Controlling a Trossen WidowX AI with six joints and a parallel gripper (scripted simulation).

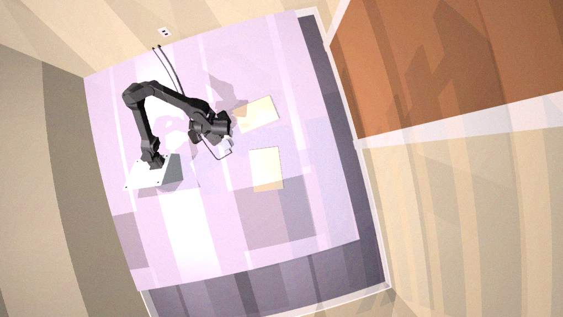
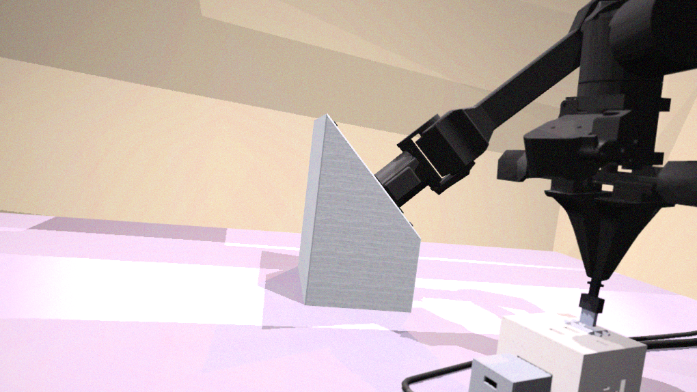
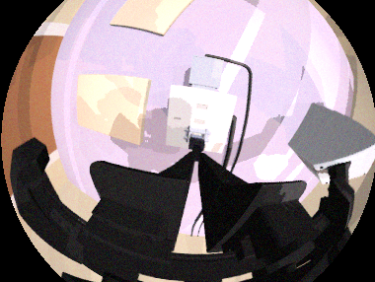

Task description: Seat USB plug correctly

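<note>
Now: the USB plug 20 mm below my gripper tip. The rest, counted from my gripper tip: USB socket 50 mm below.
</note>
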